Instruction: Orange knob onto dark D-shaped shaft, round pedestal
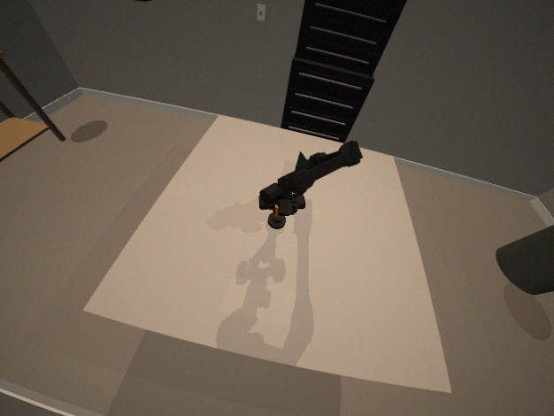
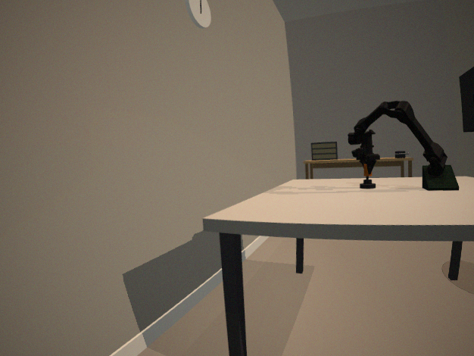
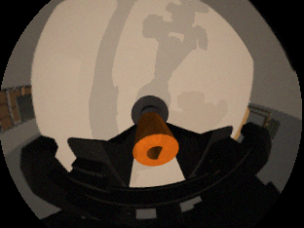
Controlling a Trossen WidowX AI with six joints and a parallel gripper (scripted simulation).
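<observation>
The orange knob is 20 mm above my gripper tip. The rest, counted from my gripper tip: dark round pedestal: 40 mm below.
</observation>
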